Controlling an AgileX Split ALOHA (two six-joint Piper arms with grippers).
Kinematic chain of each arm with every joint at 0, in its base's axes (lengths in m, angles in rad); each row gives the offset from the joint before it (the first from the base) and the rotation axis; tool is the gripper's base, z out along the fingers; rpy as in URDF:
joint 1: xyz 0 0 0.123 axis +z
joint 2: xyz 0 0 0 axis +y
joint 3: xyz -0.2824 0 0.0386 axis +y
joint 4: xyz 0.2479 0 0.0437 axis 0.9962 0 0.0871
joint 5: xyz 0 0 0 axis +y
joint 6: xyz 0.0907 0 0.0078 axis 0.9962 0 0.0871
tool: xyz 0 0 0 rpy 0 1.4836 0
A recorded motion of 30 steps. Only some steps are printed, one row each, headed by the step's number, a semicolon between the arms.
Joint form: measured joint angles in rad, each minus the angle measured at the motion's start. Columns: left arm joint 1, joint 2, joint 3, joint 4, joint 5, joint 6; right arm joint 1, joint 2, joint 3, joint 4, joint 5, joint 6.
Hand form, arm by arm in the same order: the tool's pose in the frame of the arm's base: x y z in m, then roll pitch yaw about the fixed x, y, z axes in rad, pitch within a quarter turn. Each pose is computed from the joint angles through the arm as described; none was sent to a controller.
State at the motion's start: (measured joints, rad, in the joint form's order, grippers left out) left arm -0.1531 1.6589 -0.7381 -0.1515 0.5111 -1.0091; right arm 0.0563 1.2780 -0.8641 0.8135 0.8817 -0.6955
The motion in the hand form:
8: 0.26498 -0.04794 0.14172 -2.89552 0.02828 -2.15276; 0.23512 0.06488 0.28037 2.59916 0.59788 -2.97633
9: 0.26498 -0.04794 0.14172 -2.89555 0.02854 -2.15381; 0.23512 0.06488 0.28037 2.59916 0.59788 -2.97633
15: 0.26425 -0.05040 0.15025 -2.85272 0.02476 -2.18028; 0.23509 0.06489 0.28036 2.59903 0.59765 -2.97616
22: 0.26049 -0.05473 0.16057 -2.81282 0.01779 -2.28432; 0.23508 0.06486 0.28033 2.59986 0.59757 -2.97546
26: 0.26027 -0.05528 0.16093 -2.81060 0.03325 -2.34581; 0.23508 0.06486 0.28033 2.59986 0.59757 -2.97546
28: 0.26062 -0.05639 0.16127 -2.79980 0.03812 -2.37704; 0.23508 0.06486 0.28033 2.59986 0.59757 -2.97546
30: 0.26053 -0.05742 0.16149 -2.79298 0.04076 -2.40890; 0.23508 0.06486 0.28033 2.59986 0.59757 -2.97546
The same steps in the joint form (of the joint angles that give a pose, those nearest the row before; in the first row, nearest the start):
8: 0.0000 0.0000 0.0000 -0.0065 -0.0044 0.0000; 0.0000 0.0000 0.0000 0.0000 0.0103 0.0000
9: 0.0000 0.0000 0.0000 -0.0065 -0.0044 0.0011; 0.0000 0.0000 0.0000 0.0000 0.0103 0.0000
15: 0.0000 -0.0305 0.0000 -0.0650 -0.0044 0.0740; 0.0000 0.0000 0.0000 0.0000 0.0106 0.0000
22: 0.0000 -0.0685 0.0000 -0.1610 0.0261 0.2493; 0.0000 0.0000 0.0000 -0.0007 0.0106 0.0000
26: 0.0000 -0.0696 0.0000 -0.1728 0.0286 0.3225; 0.0000 0.0000 0.0000 -0.0007 0.0106 0.0000
28: 0.0000 -0.0696 0.0000 -0.1980 0.0258 0.3751; 0.0000 0.0000 0.0000 -0.0007 0.0106 0.0000
30: 0.0000 -0.0696 0.0000 -0.2202 0.0280 0.4250; 0.0000 0.0000 0.0000 -0.0007 0.0106 0.0000

